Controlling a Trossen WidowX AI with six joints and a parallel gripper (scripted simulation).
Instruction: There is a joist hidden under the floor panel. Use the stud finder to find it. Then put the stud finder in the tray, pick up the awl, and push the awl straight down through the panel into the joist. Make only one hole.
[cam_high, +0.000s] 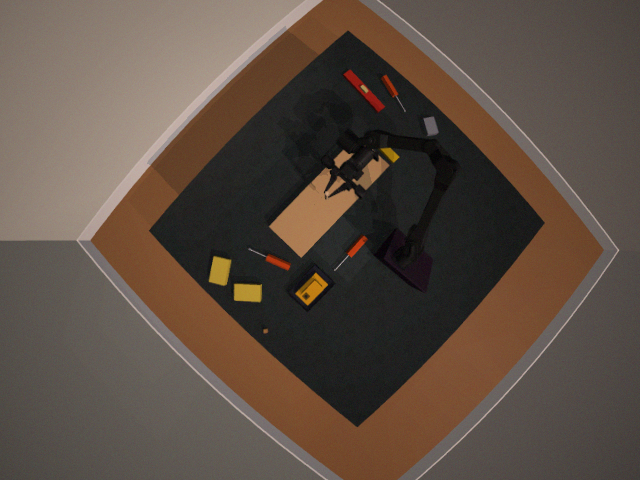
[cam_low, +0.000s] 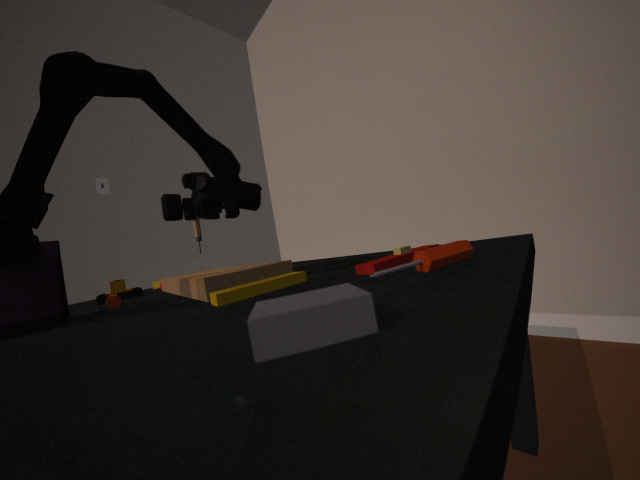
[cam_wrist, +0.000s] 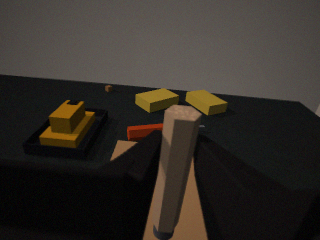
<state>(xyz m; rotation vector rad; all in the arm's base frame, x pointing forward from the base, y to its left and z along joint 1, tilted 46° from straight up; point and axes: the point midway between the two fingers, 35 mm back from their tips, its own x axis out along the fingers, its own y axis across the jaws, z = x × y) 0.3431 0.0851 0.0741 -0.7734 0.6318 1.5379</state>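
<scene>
My gripper tip is 6 cm above the awl. Round my gripper tip: yellow stud finder 21 cm behind, 30 cm to the left, 15 cm below; then dark tray 21 cm behind, 28 cm to the left, 19 cm below; then yellow bar 1 cm ahead, 35 cm to the right, 19 cm below.
</scene>
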